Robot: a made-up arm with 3 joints. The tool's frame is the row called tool.
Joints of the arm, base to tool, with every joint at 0 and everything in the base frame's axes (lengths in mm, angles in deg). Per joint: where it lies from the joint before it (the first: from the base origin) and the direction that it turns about. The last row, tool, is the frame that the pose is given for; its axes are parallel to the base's.
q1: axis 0 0 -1 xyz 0.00 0.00 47.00
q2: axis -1 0 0 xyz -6.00 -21.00 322.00
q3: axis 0 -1 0 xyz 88.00 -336.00 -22.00
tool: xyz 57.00 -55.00 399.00
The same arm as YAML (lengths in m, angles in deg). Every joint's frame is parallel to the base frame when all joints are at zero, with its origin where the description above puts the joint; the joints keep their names.
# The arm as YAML. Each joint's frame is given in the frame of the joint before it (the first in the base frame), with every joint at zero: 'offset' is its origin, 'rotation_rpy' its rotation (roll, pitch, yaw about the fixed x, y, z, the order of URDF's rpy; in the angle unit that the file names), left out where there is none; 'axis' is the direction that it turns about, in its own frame. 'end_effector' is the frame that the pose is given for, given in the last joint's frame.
length_unit: m
angle_unit: deg
chain:
  - id: q1
    offset: [0.0, 0.0, 0.047]
    axis: "-z"
  - id: q2
    offset: [-0.006, -0.021, 0.322]
    axis: "-x"
  - id: q3
    offset: [0.088, -0.336, -0.022]
    axis: "-y"
end_effector:
  offset: [0.057, -0.055, 0.399]

